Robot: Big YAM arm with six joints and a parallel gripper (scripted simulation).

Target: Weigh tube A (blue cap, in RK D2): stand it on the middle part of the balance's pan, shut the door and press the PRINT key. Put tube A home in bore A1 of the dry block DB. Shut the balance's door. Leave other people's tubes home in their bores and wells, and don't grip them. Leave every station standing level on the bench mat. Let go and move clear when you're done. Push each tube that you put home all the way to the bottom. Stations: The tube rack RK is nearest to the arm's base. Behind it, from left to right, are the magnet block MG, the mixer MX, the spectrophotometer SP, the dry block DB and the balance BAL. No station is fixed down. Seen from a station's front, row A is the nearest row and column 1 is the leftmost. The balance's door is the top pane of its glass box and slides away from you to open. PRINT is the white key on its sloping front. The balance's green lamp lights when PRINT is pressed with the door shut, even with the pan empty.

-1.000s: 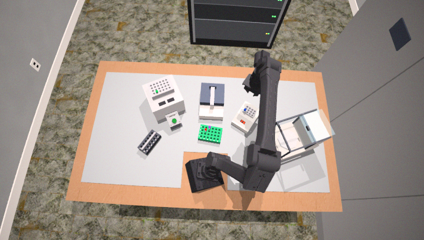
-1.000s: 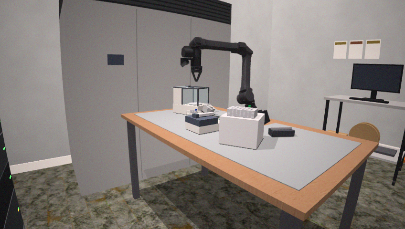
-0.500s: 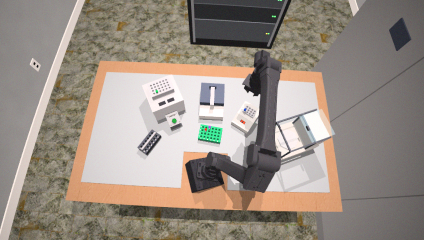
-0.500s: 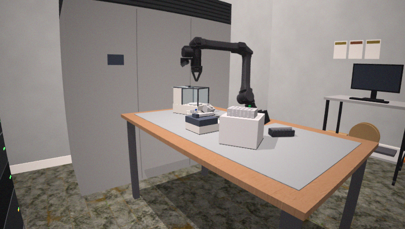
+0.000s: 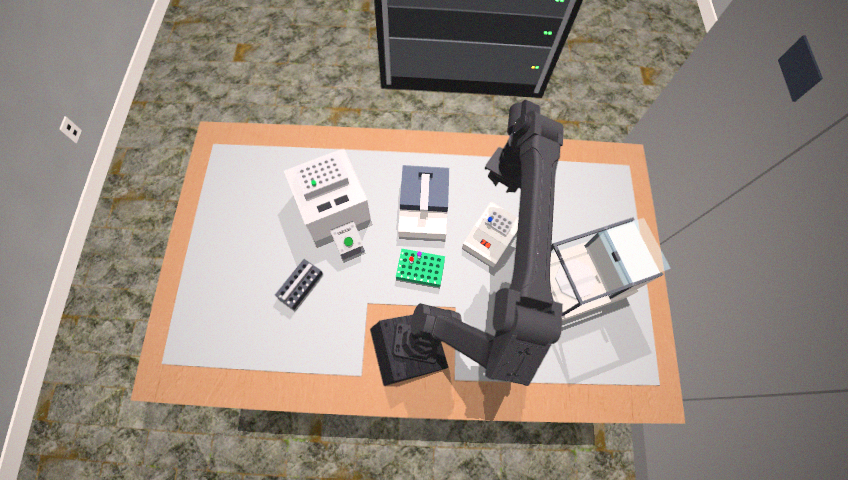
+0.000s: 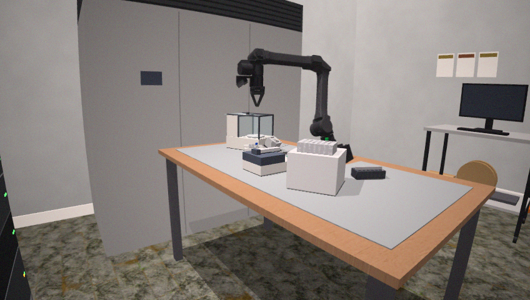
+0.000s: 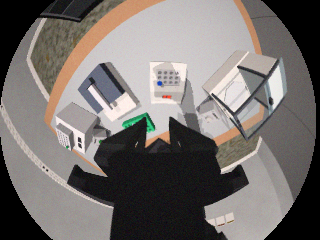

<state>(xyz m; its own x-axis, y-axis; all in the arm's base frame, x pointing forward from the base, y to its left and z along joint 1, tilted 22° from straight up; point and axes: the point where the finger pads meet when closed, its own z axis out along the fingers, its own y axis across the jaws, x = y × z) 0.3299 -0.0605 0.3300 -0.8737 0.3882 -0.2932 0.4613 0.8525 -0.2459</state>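
Right now my hand is 110 mm past the balance door, 330 mm to the left of it and 70 mm above it. The rest, counted from my hand: green rack RK 150 mm behind, 180 mm to the left, 260 mm below; white print key 210 mm behind, 120 mm to the right, 210 mm below; dry block DB 30 mm behind, 20 mm to the right, 250 mm below.
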